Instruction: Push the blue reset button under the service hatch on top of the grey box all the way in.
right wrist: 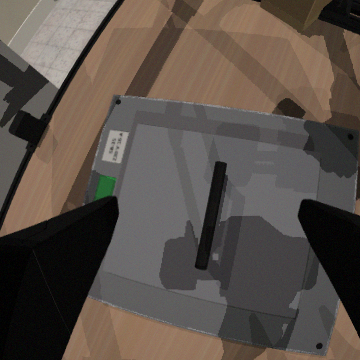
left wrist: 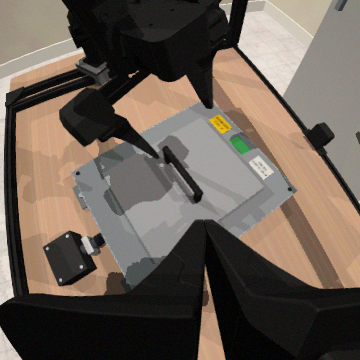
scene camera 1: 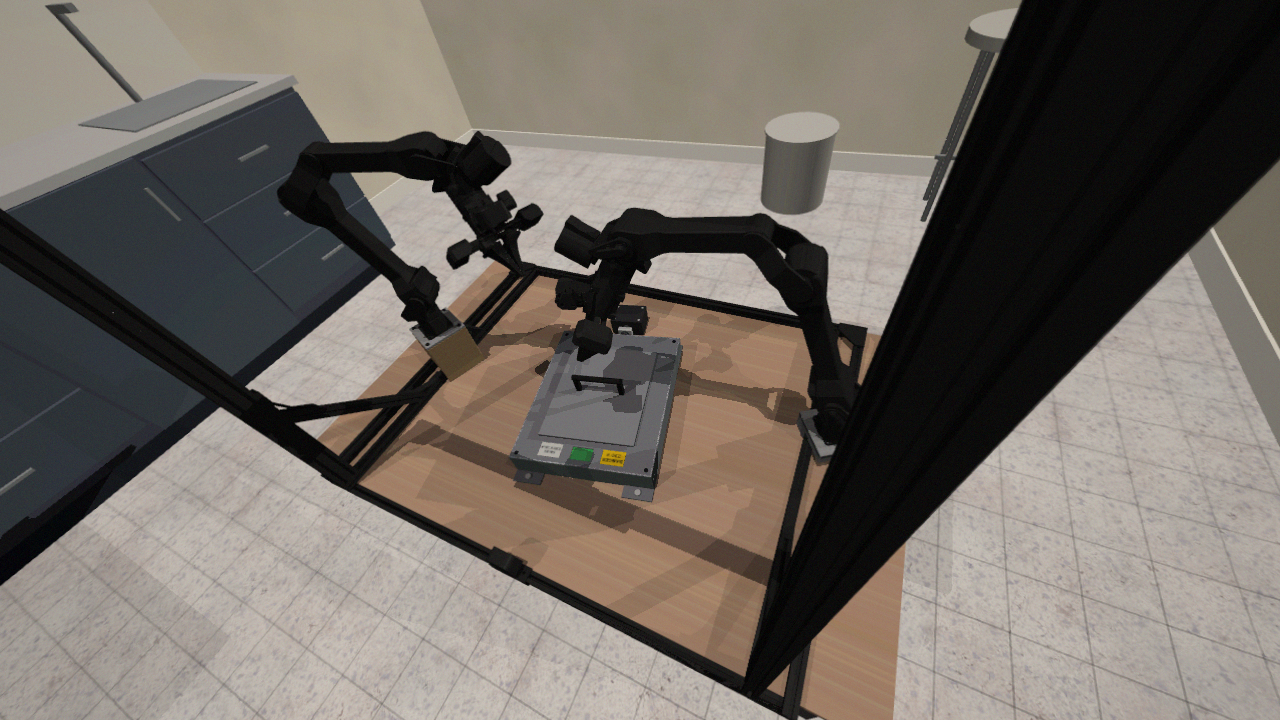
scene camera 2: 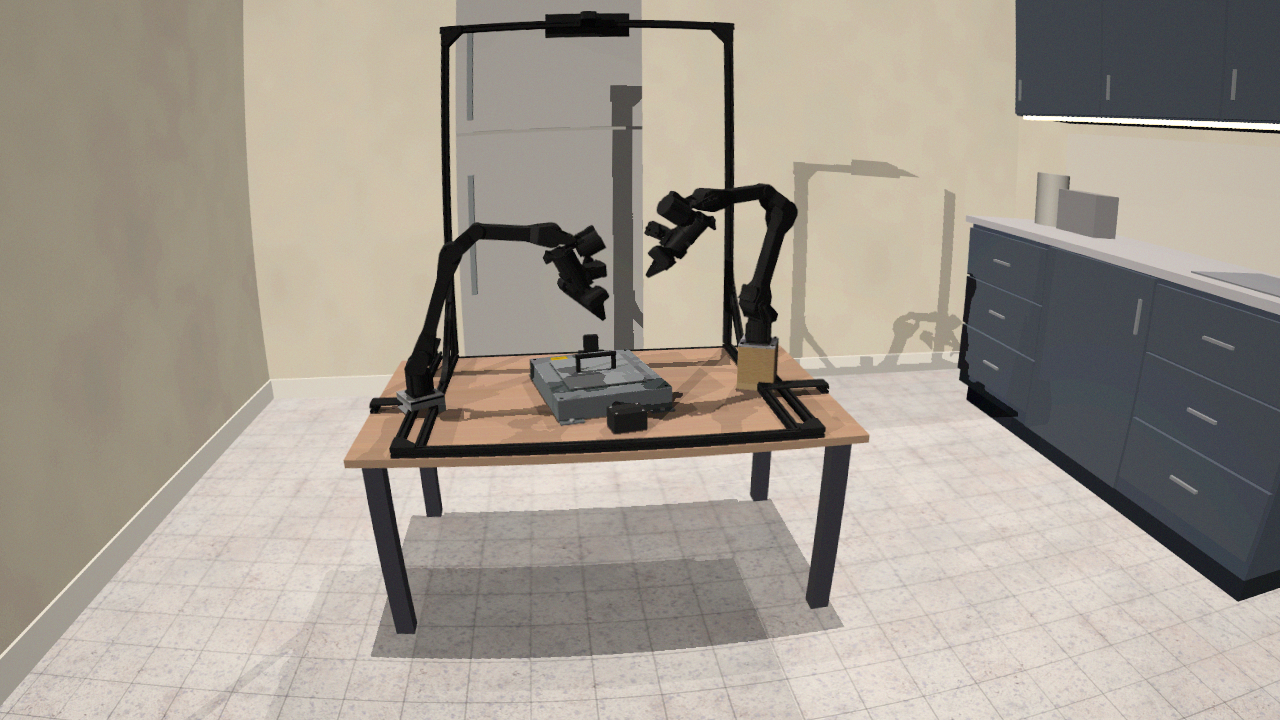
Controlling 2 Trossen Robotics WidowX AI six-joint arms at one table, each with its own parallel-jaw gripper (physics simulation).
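The grey box [scene camera 1: 661,407] [scene camera 2: 572,407] [left wrist: 280,192] [right wrist: 165,325] lies on the table. Its hatch [scene camera 1: 568,420] [left wrist: 220,150] [right wrist: 155,200] looks flat and closed, with a black bar handle [scene camera 1: 597,381] [scene camera 2: 595,357] [left wrist: 182,175] [right wrist: 211,215] on it. The blue button does not show in any view. My right gripper [scene camera 2: 601,313] [left wrist: 183,131] [right wrist: 210,206] is wide open and empty above the hatch; in the right wrist view the handle appears between its fingers, which are clear of it. My left gripper [scene camera 2: 651,273] [left wrist: 202,227] is shut, empty and high beside the box.
A green rectangle [scene camera 1: 581,454] [left wrist: 240,144] [right wrist: 105,187], a white label [scene camera 1: 549,449] and a yellow label [scene camera 1: 613,457] line one box end. A small black unit [scene camera 1: 630,317] [scene camera 2: 626,417] [left wrist: 69,258] stands at the opposite end. Black frame bars edge the table [scene camera 1: 698,617].
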